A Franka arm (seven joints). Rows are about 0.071 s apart.
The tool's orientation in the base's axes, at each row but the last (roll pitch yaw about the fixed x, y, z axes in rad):
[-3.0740, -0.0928, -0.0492]
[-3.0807, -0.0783, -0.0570]
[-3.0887, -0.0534, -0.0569]
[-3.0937, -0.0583, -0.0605]
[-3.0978, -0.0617, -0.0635]
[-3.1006, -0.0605, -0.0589]
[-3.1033, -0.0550, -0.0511]
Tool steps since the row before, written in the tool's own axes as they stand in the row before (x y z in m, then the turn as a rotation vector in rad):
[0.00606, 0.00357, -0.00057, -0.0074, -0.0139, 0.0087]
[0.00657, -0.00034, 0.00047, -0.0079, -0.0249, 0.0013]
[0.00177, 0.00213, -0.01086, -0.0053, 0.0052, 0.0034]
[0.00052, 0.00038, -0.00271, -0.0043, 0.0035, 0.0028]
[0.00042, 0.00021, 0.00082, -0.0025, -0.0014, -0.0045]
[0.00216, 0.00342, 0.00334, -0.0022, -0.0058, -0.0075]
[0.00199, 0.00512, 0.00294, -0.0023, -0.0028, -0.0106]
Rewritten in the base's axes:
[0.00582, -0.00389, 0.00089, -0.0059, 0.0148, -0.0084]
[0.00660, -0.00001, 0.00007, -0.0065, 0.0253, -0.0004]
[0.00104, -0.00276, 0.01081, -0.0054, -0.0047, -0.0039]
[0.00033, -0.00053, 0.00271, -0.0043, -0.0031, -0.0032]
[0.00046, -0.00020, -0.00080, -0.0027, 0.0014, 0.0044]
[0.00217, -0.00341, -0.00334, -0.0023, 0.0056, 0.0076]
[0.00190, -0.00511, -0.00302, -0.0028, 0.0025, 0.0106]

